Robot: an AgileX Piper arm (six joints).
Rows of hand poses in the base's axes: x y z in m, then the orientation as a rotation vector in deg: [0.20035 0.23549 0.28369 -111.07 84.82 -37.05]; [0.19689 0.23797 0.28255 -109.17 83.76 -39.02]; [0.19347 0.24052 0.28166 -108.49 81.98 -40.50]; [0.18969 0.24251 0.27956 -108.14 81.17 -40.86]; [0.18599 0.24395 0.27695 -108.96 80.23 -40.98]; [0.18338 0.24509 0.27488 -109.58 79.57 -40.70]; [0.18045 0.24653 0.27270 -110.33 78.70 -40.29]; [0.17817 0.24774 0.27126 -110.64 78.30 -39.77]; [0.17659 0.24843 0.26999 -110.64 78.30 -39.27]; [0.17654 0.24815 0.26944 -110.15 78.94 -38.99]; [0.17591 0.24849 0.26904 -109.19 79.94 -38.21]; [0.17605 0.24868 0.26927 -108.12 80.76 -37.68]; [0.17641 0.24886 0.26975 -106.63 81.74 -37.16]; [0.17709 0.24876 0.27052 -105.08 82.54 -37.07]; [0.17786 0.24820 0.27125 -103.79 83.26 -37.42]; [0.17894 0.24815 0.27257 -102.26 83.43 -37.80]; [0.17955 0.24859 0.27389 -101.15 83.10 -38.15]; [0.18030 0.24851 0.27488 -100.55 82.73 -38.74]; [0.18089 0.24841 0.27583 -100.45 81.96 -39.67]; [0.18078 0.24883 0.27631 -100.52 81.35 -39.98]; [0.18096 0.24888 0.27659 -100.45 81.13 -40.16]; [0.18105 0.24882 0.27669 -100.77 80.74 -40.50]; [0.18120 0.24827 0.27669 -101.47 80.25 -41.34]
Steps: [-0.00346 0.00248 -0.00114 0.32 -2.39 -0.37]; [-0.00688 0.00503 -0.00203 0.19 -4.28 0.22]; [-0.01066 0.00702 -0.00413 0.33 -5.03 0.56]; [-0.01436 0.00846 -0.00674 -0.16 -5.10 1.38]; [-0.01697 0.00960 -0.00881 -0.32 -4.97 2.08]; [-0.01990 0.01104 -0.01099 -0.47 -4.82 2.99]; [-0.02218 0.01225 -0.01243 -0.32 -4.62 3.49]; [-0.02376 0.01294 -0.01370 -0.03 -4.40 3.63]; [-0.02381 0.01266 -0.01425 0.39 -4.24 3.15]; [-0.02444 0.01300 -0.01465 1.36 -3.93 2.44]; [-0.02430 0.01319 -0.01442 2.29 -3.87 1.75]; [-0.02394 0.01337 -0.01394 3.46 -3.95 0.82]; [-0.02326 0.01327 -0.01317 4.44 -4.33 -0.14]; [-0.02249 0.01271 -0.01244 5.00 -4.81 -1.11]; [-0.02141 0.01266 -0.01112 5.78 -5.70 -1.79]; [-0.02080 0.01310 -0.00980 6.37 -6.61 -2.00]; [-0.02005 0.01302 -0.00881 6.48 -7.38 -2.10]; [-0.01946 0.01292 -0.00786 6.11 -8.24 -1.88]; [-0.01957 0.01334 -0.00738 5.97 -8.65 -1.53]; [-0.01939 0.01339 -0.00710 5.94 -8.88 -1.45]; [-0.01930 0.01333 -0.00700 5.58 -9.06 -1.19]; [-0.01915 0.01278 -0.00700 4.67 -9.30 -0.89]
